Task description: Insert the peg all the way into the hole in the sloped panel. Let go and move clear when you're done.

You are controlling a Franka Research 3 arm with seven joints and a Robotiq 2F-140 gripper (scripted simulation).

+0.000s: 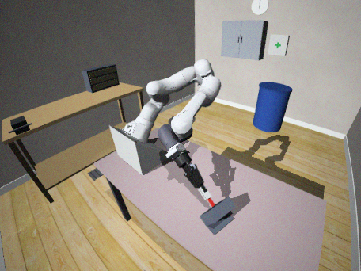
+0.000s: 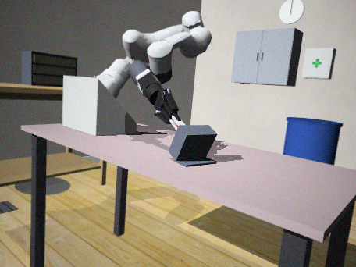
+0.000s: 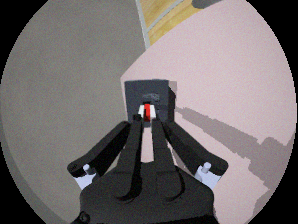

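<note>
Now: the red peg 3 cm ahead of my hand and 2 cm below it.
</note>
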